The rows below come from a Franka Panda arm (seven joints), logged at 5 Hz.
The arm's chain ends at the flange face. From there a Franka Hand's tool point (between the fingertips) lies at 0.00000 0.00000 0.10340 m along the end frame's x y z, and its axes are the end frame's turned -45 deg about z.
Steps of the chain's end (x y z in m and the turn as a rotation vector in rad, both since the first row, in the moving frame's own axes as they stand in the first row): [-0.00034 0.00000 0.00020 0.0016 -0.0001 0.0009]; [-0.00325 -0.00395 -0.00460 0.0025 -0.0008 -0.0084]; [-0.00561 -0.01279 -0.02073 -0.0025 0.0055 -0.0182]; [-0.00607 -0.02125 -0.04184 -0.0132 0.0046 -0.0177]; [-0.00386 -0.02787 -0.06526 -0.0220 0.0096 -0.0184]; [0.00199 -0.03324 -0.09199 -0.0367 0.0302 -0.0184]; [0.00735 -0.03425 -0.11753 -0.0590 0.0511 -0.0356]
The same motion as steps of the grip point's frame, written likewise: [-0.00013 -0.00036 0.00020 0.0012 0.0011 0.0009]; [0.00062 -0.00533 -0.00460 0.0023 0.0012 -0.0084]; [0.00530 -0.01243 -0.02073 -0.0057 0.0021 -0.0182]; [0.01012 -0.01801 -0.04185 -0.0126 -0.0061 -0.0177]; [0.01609 -0.02012 -0.06529 -0.0223 -0.0088 -0.0184]; [0.02448 -0.01720 -0.09211 -0.0473 -0.0046 -0.0184]; [0.02898 -0.01097 -0.11784 -0.0779 -0.0056 -0.0356]
